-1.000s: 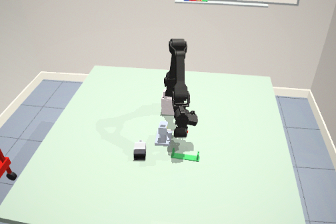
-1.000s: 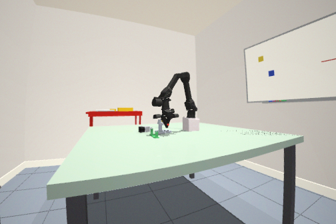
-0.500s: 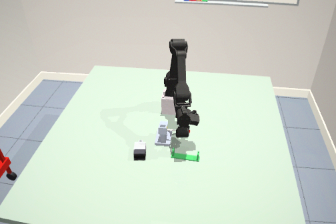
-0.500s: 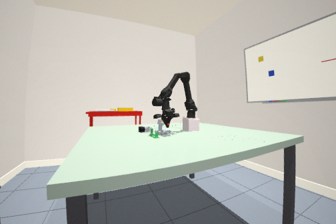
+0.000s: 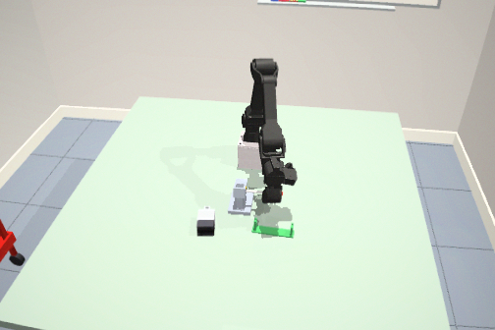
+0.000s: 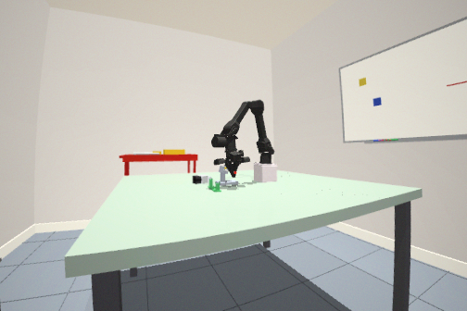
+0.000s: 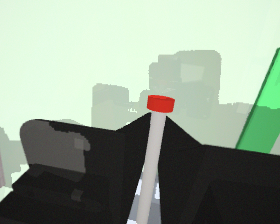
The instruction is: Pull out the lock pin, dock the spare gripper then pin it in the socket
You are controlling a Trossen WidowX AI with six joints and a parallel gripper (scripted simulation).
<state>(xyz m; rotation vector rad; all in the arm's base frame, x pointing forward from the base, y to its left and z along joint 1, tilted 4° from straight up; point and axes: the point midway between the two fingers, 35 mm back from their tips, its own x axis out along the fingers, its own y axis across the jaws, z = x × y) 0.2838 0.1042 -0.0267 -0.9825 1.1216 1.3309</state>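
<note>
My gripper tip is 110 mm short of the green rack, 30 mm above it and 10 mm to the left of it. Also, from my gripper tip: spare gripper 230 mm to the right, 90 mm ahead, 30 mm below; grey-blue mount 120 mm to the right, 10 mm behind.
</note>
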